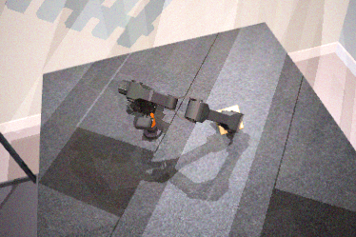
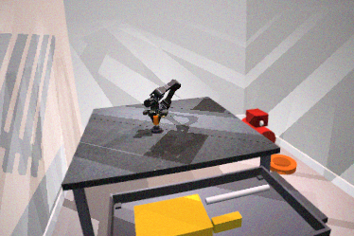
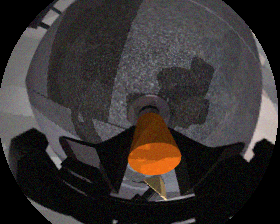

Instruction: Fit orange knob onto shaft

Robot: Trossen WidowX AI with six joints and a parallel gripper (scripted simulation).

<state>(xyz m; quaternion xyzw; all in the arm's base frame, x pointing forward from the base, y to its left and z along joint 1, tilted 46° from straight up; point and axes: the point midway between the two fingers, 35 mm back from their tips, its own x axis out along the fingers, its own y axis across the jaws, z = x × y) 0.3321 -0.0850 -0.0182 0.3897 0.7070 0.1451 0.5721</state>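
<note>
Right now my gripper tip is 3 cm below the orange knob. Also, from my gripper tip: dark round pedestal: 4 cm below.
</note>
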